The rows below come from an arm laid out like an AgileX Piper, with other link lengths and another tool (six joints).
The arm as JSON. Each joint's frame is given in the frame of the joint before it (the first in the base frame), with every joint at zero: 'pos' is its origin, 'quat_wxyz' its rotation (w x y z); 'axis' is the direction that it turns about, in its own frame. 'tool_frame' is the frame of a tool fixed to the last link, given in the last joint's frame.
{
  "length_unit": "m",
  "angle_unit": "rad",
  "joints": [
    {
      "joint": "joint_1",
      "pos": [
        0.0,
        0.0,
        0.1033
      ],
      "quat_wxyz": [
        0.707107,
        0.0,
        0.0,
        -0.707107
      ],
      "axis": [
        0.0,
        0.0,
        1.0
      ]
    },
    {
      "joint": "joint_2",
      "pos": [
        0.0,
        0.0,
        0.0
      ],
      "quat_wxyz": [
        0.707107,
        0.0,
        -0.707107,
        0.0
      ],
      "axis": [
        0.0,
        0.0,
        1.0
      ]
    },
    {
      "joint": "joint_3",
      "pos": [
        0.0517,
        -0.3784,
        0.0
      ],
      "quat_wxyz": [
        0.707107,
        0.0,
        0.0,
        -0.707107
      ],
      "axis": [
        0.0,
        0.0,
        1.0
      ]
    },
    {
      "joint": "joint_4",
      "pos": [
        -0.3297,
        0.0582,
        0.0
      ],
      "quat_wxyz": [
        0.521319,
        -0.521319,
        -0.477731,
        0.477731
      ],
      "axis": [
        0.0,
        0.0,
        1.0
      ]
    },
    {
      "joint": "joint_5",
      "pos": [
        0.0,
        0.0,
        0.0
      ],
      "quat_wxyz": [
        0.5,
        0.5,
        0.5,
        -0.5
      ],
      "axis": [
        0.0,
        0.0,
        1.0
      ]
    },
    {
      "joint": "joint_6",
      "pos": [
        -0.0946,
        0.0,
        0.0
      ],
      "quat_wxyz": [
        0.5,
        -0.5,
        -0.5,
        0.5
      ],
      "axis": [
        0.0,
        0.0,
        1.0
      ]
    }
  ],
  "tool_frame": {
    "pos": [
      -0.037,
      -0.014,
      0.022
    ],
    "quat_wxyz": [
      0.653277,
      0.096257,
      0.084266,
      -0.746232
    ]
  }
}
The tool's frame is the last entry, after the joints.
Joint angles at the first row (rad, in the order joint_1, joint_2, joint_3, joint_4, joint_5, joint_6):
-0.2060 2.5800 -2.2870 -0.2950 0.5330 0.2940
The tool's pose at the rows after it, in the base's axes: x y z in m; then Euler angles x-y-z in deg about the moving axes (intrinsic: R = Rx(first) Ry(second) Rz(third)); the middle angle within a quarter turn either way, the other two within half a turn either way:
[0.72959 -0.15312 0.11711 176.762 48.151 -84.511]
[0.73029 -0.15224 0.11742 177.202 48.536 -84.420]
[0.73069 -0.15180 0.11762 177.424 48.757 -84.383]
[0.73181 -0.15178 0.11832 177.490 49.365 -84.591]
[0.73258 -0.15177 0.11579 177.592 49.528 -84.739]
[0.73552 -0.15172 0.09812 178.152 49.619 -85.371]
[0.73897 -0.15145 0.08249 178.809 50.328 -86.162]
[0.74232 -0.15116 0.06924 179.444 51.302 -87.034]
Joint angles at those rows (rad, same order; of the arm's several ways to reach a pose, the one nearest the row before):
-0.2060 2.5800 -2.2870 -0.2820 0.5250 0.2940
-0.2060 2.5800 -2.2870 -0.2720 0.5200 0.2940
-0.2060 2.5800 -2.2870 -0.2670 0.5170 0.2940
-0.2060 2.5800 -2.2870 -0.2670 0.5060 0.2940
-0.2060 2.5840 -2.2870 -0.2670 0.4990 0.2940
-0.2060 2.6100 -2.2870 -0.2670 0.4710 0.2940
-0.2060 2.6340 -2.2870 -0.2660 0.4340 0.2940
-0.2060 2.6550 -2.2870 -0.2660 0.3950 0.2940

